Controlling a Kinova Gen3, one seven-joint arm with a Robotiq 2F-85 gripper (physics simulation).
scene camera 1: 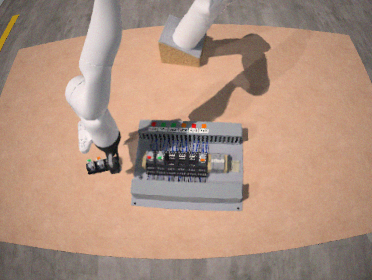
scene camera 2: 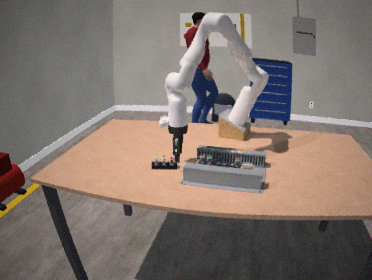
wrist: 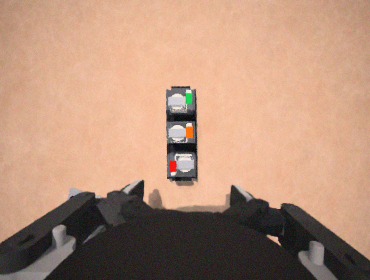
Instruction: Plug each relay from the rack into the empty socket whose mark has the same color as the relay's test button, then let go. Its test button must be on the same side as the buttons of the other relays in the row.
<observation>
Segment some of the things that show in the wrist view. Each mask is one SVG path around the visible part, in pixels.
My gripper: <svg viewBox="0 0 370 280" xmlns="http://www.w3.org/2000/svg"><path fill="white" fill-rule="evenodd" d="M0 243L0 280L370 280L370 260L302 208L291 203L282 203L280 209L269 207L269 202L253 197L253 195L239 185L231 185L230 207L222 213L153 209L143 201L144 180L139 179L126 185L120 191L108 192L105 198L95 198L96 194L94 192L82 192ZM267 235L278 237L278 241L281 246L275 241L268 238ZM106 225L105 231L85 242L95 229L95 226Z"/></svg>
A green-button relay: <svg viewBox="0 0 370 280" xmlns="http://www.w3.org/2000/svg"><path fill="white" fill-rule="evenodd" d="M166 88L166 110L170 116L193 116L195 111L195 88Z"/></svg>
</observation>
